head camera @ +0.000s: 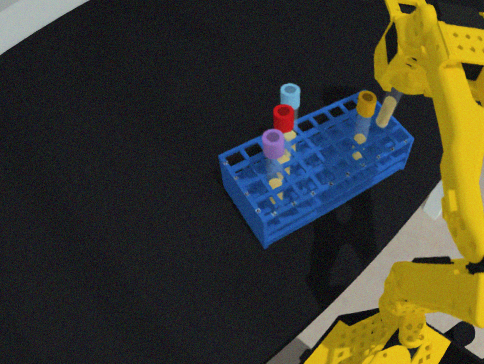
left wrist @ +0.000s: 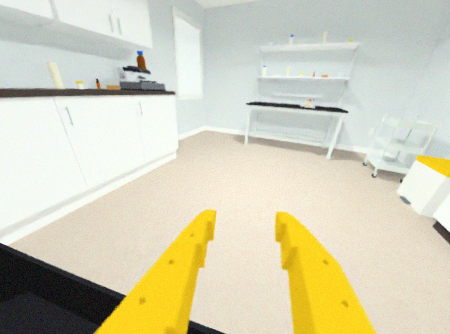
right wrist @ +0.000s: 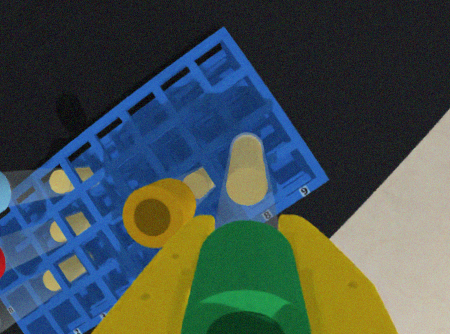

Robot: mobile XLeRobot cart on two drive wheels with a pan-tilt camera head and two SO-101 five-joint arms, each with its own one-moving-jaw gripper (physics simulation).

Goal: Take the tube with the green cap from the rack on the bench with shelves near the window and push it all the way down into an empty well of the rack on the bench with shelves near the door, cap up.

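Places are measured from the left arm's base along level axes (x ahead, y left, z up), in centimetres.
Pixels of known places: left hand, its tool point: [left wrist: 214,221]; right hand, its tool point: [head camera: 389,87] [right wrist: 213,234]; right arm's base, origin of its link: [head camera: 391,351].
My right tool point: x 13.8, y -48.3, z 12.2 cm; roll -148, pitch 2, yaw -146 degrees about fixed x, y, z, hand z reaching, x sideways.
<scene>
Ahead of a thing's pixels: the offset from my right tool point to its top centre. "spot": to the spot under its first point. Level surfaces: height alone.
The blue rack [head camera: 240,200] [right wrist: 280,117] stands on a black bench top {dz -13.5 cm} [head camera: 125,175]. It holds tubes with purple {dx +5.7, dy +11.1, dz -1.6 cm} [head camera: 273,144], red {dx +6.9, dy +8.2, dz -1.6 cm} [head camera: 283,119], light blue {spot: dx +7.7, dy +6.0, dz -1.6 cm} [head camera: 290,95] and orange {dx +1.7, dy +1.1, dz -1.6 cm} [head camera: 366,104] [right wrist: 159,212] caps. My right gripper [head camera: 406,82] [right wrist: 246,218] is shut on the tube with the green cap {dx -0.2, dy -1.0, dz +3.2 cm} [head camera: 387,111] [right wrist: 247,260], cap up, tilted in the picture. Its rounded bottom shows over the rack's right end beside the orange-capped tube, not inside a well. The cap is hidden in the head view. My left gripper [left wrist: 246,220] is open and empty.
In the left wrist view, a far bench with shelves {dz -14.4 cm} [left wrist: 295,107] stands near a window [left wrist: 188,55] with small coloured items on it. White cabinets [left wrist: 115,130] line the left. A trolley and a white box with a yellow top [left wrist: 434,164] are at the right.
</scene>
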